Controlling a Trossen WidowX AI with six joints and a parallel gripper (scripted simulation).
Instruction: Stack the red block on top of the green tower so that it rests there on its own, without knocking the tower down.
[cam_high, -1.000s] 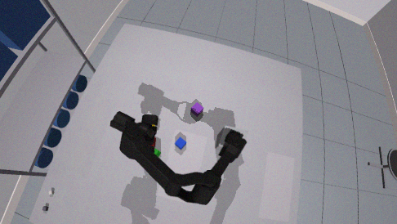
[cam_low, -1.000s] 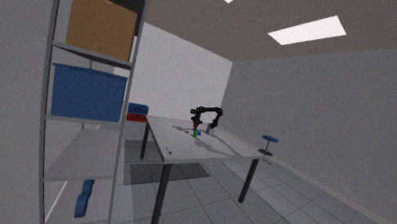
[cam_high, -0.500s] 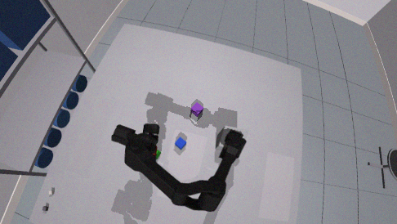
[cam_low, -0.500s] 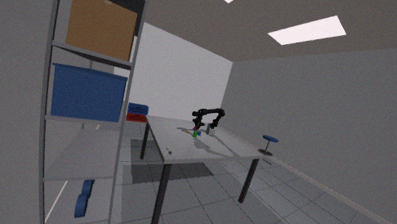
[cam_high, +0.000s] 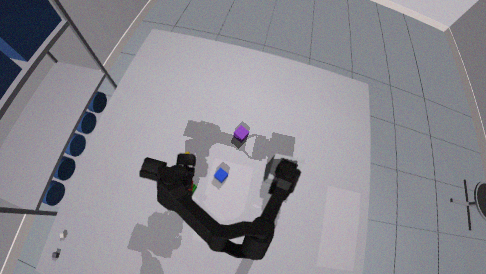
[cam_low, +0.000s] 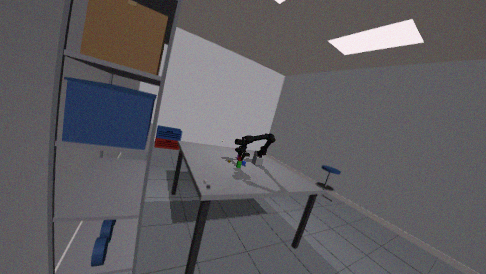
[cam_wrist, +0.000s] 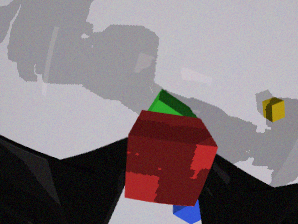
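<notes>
Right now my gripper tip is 1 cm below the red block. Also, from my gripper tip: small yellow block: 12 cm to the right, 7 cm below, 6 cm ahead; then blue block: 10 cm behind, 9 cm to the right, 6 cm below; then purple block: 29 cm to the right, 12 cm behind, 6 cm below.
</notes>
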